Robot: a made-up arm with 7 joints. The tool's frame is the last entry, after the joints.
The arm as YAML. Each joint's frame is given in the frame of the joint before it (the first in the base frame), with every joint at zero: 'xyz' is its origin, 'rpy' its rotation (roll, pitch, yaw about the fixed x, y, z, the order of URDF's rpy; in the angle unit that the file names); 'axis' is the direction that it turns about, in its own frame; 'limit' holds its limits. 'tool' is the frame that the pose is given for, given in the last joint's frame.
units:
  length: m
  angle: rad
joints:
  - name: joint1
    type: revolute
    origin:
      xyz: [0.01, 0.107, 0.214]
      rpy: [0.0, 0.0, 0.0]
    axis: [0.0, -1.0, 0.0]
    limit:
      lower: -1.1
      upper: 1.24
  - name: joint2
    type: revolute
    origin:
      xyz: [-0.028, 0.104, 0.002]
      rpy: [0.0, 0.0, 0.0]
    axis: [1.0, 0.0, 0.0]
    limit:
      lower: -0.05
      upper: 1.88
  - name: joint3
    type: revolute
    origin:
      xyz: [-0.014, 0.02, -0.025]
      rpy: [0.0, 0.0, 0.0]
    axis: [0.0, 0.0, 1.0]
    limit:
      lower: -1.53
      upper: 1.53
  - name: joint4
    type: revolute
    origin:
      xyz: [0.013, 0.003, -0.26]
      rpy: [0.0, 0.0, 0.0]
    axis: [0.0, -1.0, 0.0]
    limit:
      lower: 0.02
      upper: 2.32
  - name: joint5
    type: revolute
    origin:
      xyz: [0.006, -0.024, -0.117]
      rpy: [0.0, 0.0, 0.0]
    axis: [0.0, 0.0, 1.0]
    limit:
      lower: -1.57
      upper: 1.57
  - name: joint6
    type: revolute
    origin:
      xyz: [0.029, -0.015, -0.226]
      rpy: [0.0, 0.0, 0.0]
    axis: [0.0, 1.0, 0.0]
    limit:
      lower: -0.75
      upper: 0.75
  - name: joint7
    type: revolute
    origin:
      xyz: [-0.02, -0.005, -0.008]
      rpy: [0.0, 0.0, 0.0]
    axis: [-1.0, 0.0, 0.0]
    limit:
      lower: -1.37
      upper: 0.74
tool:
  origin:
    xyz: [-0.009, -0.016, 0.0]
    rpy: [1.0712, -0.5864, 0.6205]
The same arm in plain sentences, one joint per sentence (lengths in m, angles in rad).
The arm has seven revolute joints in a row. What follows holds with every joint at zero, and every direction is one of the base frame's. The first joint sits 0.0100 m along +x and 0.1070 m along +y and 0.2140 m along +z from the base frame's origin and turns about -y, from -1.1000 to 1.2400 rad. The second joint sits 0.0280 m along -x and 0.1040 m along +y and 0.0020 m along +z from the first joint and turns about +x, from -0.0500 to 1.8800 rad. The third joint sits 0.0140 m along -x and 0.0200 m along +y and 0.0250 m along -z from the second joint and turns about +z, from -1.5300 to 1.5300 rad. The fourth joint sits 0.0130 m along +x and 0.0030 m along +y and 0.2600 m along -z from the third joint and turns about -y, from 0.0200 to 2.3200 rad. The fifth joint sits 0.0060 m along +x and 0.0240 m along -y and 0.1170 m along -z from the fourth joint and turns about +z, from -1.5700 to 1.5700 rad. The sixth joint sits 0.0290 m along +x and 0.0150 m along -y and 0.2260 m along -z from the fifth joint and turns about +y, from -0.7500 to 0.7500 rad. The seventh joint sits 0.0200 m along -x and 0.0050 m along -y and 0.0080 m along -z from the sixth joint and turns about -x, from -1.3700 to 0.7400 rad. The tool frame, which is the frame that the pose is given for, sits 0.0090 m along -x and 0.0160 m along -y from the seventh joint; its axes are the base frame's turned by roll 1.0712, pitch -0.5864 and yaw 0.6205 rad (as in URDF: about the fixed x, then y, then z).
